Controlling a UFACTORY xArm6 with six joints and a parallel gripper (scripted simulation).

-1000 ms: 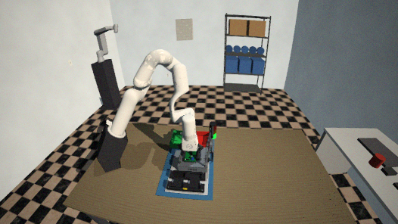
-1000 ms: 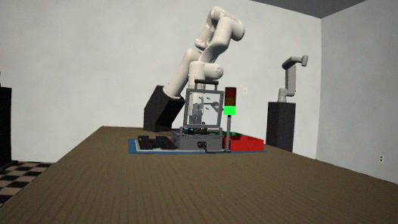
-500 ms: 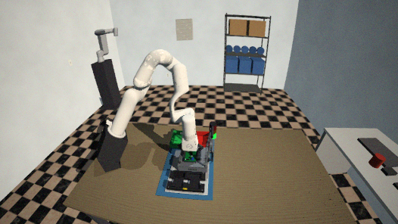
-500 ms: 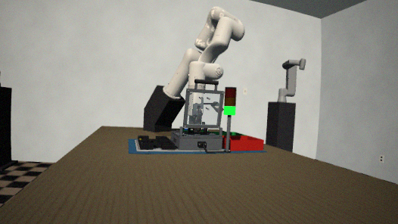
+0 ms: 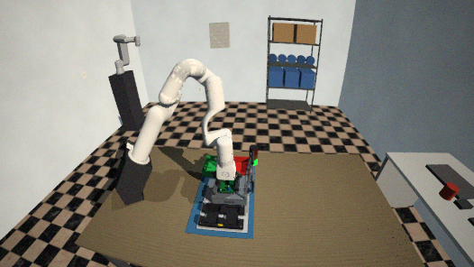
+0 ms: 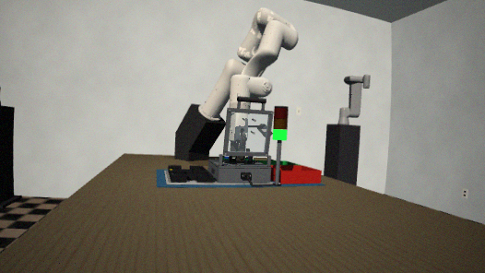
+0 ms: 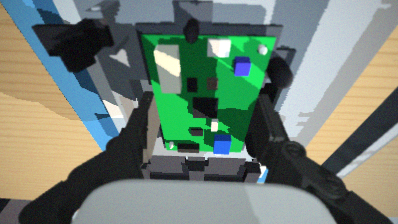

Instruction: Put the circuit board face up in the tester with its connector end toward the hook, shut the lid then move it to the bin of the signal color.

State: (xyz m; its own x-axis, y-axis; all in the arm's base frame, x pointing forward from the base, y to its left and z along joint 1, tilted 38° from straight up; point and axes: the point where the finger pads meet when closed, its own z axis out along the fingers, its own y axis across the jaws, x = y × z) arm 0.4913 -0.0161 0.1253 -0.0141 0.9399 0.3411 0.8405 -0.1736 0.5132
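The tester plate is 10 mm ahead of my hand, 10 mm to the left of it and 10 mm below it. Also, from my hand: green circuit board 10 mm below; then black latch hook 60 mm behind, 60 mm to the left, 10 mm above; then tester lid 120 mm ahead, 100 mm above.
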